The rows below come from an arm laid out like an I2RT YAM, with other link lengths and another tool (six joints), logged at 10 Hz.
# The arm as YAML. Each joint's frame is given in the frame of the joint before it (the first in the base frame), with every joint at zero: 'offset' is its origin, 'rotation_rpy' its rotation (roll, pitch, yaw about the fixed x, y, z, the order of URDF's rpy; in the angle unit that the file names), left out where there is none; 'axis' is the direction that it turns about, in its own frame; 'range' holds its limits. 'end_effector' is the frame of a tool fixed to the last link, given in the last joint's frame.
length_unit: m
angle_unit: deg
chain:
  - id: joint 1
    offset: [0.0, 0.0, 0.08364]
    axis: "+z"
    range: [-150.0, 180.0]
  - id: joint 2
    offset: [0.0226, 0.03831, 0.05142]
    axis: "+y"
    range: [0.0, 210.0]
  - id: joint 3
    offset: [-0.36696, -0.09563, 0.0]
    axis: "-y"
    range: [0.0, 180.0]
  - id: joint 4
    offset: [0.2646, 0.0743, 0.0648]
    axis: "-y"
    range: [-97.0, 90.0]
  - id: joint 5
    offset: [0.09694, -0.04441, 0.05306]
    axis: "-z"
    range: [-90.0, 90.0]
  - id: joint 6
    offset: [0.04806, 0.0, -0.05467]
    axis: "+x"
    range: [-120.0, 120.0]
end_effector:
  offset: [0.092, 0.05, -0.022]
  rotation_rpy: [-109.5, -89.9, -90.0]
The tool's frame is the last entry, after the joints.
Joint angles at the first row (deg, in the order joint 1, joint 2, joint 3, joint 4, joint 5, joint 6):
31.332, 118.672, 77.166, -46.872, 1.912, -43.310
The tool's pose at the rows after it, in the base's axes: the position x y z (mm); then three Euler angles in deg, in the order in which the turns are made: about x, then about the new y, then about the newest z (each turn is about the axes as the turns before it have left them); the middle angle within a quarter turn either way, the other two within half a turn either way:
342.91 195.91 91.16 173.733 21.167 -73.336
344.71 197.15 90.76 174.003 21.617 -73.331
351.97 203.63 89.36 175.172 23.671 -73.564
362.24 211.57 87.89 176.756 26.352 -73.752
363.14 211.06 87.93 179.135 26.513 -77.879
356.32 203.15 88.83 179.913 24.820 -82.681
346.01 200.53 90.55 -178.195 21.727 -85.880
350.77 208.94 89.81 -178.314 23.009 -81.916
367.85 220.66 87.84 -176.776 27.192 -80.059
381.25 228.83 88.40 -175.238 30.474 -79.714
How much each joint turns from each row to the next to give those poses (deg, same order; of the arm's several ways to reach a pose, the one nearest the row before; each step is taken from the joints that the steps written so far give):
-0.022, 0.000, 0.000, 0.044, 0.000, 0.001
0.021, 0.000, 0.000, 0.524, 0.000, -0.023
0.307, -0.021, 0.002, 2.272, 0.131, -0.109
0.240, 0.000, -0.002, 3.062, 0.109, -0.131
0.000, -0.001, 0.000, 0.415, -0.939, -3.607
0.001, 0.001, 0.001, -2.078, -0.328, -4.305
-0.001, 0.021, -0.001, -2.250, -2.382, -2.798
0.066, -0.022, 0.000, 1.813, -0.263, 3.803
0.044, 0.023, 0.000, 4.789, 0.460, 1.859
0.043, -0.065, 0.088, 3.518, 0.392, 0.502

